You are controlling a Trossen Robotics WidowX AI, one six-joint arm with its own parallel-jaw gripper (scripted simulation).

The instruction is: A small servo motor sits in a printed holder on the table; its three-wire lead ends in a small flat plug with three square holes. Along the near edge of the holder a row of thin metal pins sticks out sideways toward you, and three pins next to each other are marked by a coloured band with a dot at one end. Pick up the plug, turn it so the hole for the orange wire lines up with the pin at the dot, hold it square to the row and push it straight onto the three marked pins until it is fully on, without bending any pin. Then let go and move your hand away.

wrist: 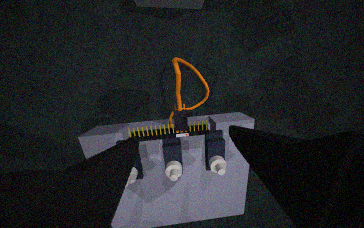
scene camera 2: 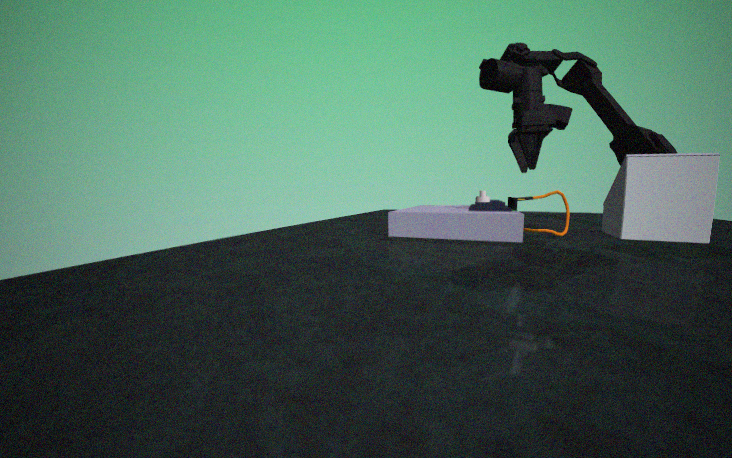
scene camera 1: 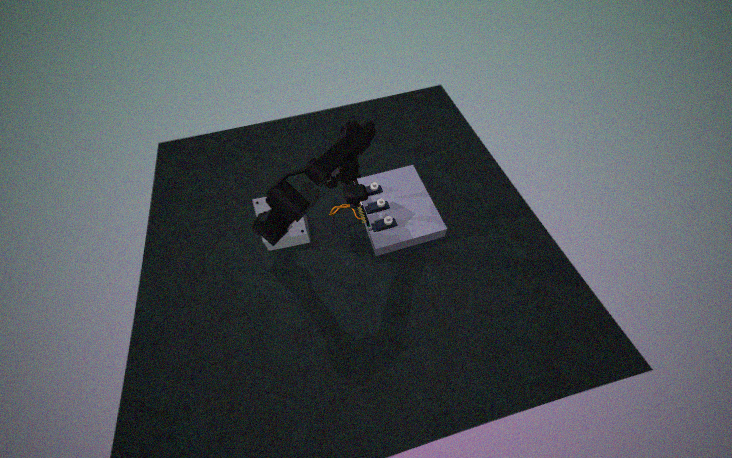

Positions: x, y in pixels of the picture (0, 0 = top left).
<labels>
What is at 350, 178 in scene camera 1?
My gripper.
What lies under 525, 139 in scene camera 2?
My gripper.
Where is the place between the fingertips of my gripper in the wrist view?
At 184, 135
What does my gripper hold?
Nothing.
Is my gripper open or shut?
Open.
</labels>
